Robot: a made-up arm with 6 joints. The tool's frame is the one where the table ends. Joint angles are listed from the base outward.
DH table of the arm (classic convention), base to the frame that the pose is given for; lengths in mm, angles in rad. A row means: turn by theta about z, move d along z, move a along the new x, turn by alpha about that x. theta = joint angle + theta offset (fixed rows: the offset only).
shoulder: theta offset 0, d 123.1, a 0, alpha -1.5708
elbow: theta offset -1.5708, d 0, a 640.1, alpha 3.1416
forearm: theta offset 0, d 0, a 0, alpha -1.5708
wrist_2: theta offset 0, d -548.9, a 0, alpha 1.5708
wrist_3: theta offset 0, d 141.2, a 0, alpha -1.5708
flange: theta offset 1.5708, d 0, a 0, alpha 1.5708
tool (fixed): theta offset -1.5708, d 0, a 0, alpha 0
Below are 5 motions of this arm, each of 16 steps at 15 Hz.
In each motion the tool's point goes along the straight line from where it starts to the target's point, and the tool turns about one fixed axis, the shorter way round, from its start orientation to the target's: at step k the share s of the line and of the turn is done. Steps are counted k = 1, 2, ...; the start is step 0. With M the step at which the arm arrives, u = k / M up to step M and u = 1 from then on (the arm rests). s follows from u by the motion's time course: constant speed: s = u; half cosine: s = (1 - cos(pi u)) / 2; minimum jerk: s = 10 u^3 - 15 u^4 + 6 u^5.
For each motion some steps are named. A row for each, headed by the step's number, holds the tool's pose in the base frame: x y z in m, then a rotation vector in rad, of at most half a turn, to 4 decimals.
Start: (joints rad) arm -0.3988 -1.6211 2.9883 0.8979 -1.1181 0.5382
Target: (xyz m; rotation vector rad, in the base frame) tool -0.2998 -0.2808 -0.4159 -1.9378 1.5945 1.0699
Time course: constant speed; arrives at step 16
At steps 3, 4, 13, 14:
3: -0.5227 0.0663 -0.4570 -1.0512 2.4774 1.0259
4: -0.5055 0.0396 -0.4538 -1.1314 2.4209 1.0364
13: -0.3512 -0.2007 -0.4254 -1.7649 1.8236 1.0771
14: -0.3341 -0.2274 -0.4222 -1.8248 1.7487 1.0758

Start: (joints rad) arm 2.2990 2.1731 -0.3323 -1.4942 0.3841 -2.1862
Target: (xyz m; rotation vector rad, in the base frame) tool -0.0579 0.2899 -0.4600 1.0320 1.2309 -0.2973
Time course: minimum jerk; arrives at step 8
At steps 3, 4, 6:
3: -0.0112 0.0862 -0.4545 0.9439 0.6486 -0.5170
4: -0.0257 0.1494 -0.4562 0.9770 0.8296 -0.4539
6: -0.0512 0.2608 -0.4592 1.0228 1.1480 -0.3316

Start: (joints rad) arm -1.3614 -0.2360 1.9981 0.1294 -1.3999 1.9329
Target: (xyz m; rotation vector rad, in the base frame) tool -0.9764 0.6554 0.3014 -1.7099 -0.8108 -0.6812
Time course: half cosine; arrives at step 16
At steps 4, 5, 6, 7, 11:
4: -0.3490 0.4903 1.0400 -1.9811 0.6371 -1.6228
5: -0.4047 0.5049 0.9745 -1.9891 0.4911 -1.5508
6: -0.4682 0.5216 0.8997 -1.9896 0.3283 -1.4651
7: -0.5372 0.5398 0.8185 -1.9803 0.1565 -1.3682
11: -0.8131 0.6124 0.4937 -1.8499 -0.4780 -0.9481

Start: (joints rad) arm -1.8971 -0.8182 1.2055 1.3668 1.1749 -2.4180
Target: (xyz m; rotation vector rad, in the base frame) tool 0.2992 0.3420 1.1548 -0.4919 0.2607 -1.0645
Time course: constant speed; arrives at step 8
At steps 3, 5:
3: 0.2619 0.6264 1.0541 -0.9428 -0.0608 -0.5000
5: 0.2768 0.5126 1.0944 -0.7725 0.0680 -0.7334

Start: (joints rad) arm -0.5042 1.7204 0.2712 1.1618 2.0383 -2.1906
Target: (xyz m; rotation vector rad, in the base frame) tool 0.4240 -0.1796 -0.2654 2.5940 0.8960 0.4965
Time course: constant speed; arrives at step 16
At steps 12, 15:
12: 0.4925 -0.2470 -0.3244 2.4801 0.7765 0.6292
15: 0.4411 -0.1965 -0.2802 2.5663 0.8659 0.5308

